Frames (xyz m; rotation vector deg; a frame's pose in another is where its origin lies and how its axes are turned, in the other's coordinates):
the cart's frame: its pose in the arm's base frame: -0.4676 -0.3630 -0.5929 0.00 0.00 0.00
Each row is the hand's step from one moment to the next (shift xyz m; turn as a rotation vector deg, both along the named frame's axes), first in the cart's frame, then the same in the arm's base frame.
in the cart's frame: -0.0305 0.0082 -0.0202 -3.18 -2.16 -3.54
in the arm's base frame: -0.0305 0.0082 -0.0202 -3.18 -2.16 -3.54
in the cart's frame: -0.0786 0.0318 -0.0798 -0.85 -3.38 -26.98
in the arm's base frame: -0.0786 0.0318 -0.0798 -0.85 -3.38 -26.98
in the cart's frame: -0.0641 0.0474 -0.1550 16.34 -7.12 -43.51
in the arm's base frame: -0.0641 0.0474 -0.1550 16.34 -7.12 -43.51
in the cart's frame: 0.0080 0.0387 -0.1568 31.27 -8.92 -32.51
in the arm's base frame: 0.0080 0.0387 -0.1568 31.27 -8.92 -32.51
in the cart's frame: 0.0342 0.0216 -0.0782 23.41 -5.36 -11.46
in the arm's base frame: 0.0342 0.0216 -0.0782 23.41 -5.36 -11.46
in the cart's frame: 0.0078 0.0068 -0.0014 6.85 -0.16 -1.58
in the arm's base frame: 0.0078 0.0068 -0.0014 6.85 -0.16 -1.58
